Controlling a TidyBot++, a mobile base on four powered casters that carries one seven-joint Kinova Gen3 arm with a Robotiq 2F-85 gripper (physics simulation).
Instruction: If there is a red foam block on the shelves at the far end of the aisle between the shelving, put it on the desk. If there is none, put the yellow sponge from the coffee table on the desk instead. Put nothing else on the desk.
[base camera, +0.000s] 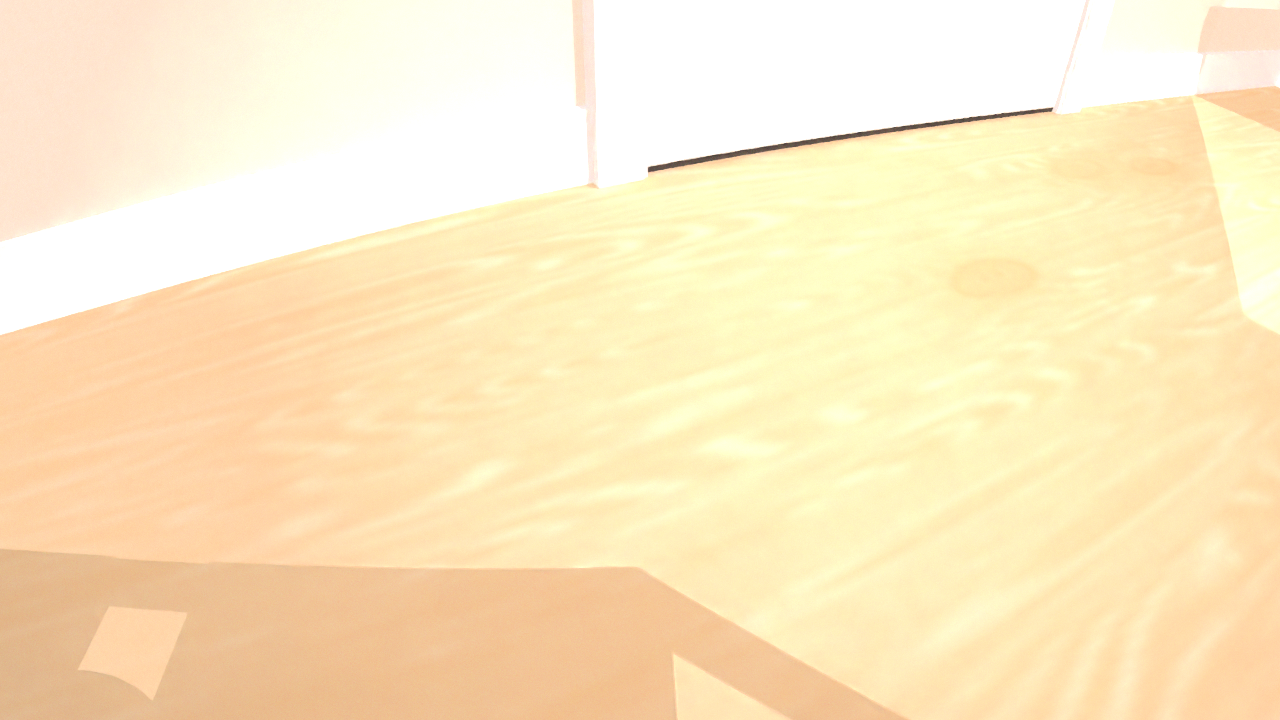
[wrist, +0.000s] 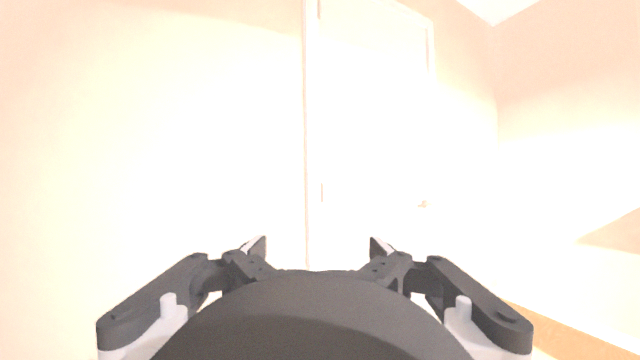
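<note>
My gripper is open, its two dark fingers wide apart with nothing between them, in front of a bright wall and a door. The red foam block, the yellow sponge, the shelves, the coffee table and the desk do not show in either view.
A white door in a white frame stands in the pale wall. A room corner is to the right of the door in the wrist view. Shadows lie across the wooden floor in the base view.
</note>
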